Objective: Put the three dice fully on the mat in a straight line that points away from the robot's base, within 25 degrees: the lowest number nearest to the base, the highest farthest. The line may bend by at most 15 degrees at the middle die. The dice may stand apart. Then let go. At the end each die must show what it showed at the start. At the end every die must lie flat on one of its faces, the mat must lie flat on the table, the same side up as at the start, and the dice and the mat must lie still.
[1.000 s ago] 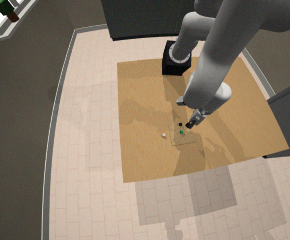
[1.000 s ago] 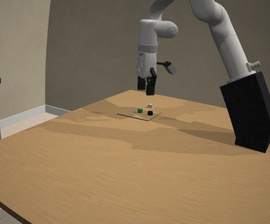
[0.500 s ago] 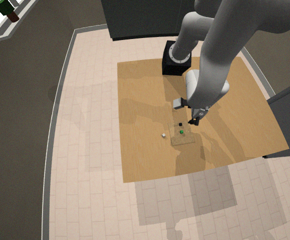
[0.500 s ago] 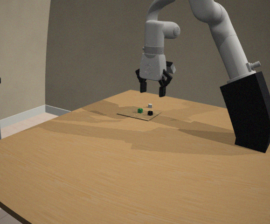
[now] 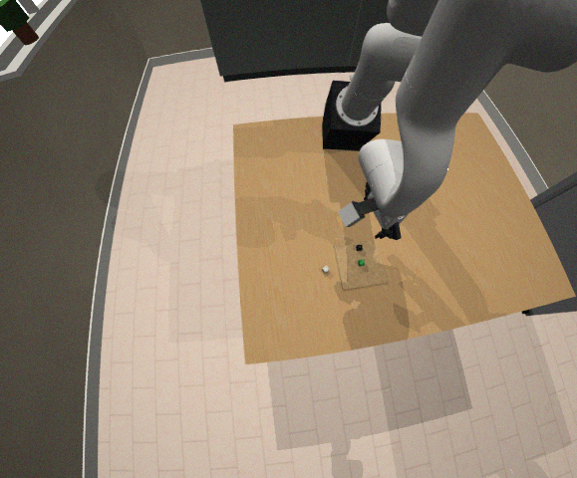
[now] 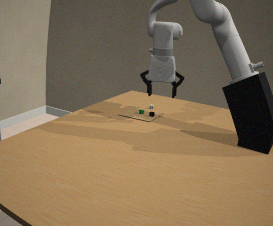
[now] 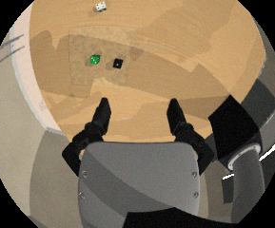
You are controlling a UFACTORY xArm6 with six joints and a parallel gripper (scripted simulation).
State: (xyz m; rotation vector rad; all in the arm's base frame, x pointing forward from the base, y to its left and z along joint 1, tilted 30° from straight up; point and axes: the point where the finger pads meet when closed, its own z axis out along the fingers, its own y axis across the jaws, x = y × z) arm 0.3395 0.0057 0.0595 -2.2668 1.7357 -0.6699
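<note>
Right now my hand is 100 mm short of the white die, 140 mm to the left of it and 100 mm above it. From my hand the other things lie so: thin tan mat (90 mm ahead, 30 mm to the right, 110 mm below); black die (40 mm ahead, 20 mm to the right, 100 mm below); green die (90 mm ahead, 30 mm to the right, 100 mm below).
</note>
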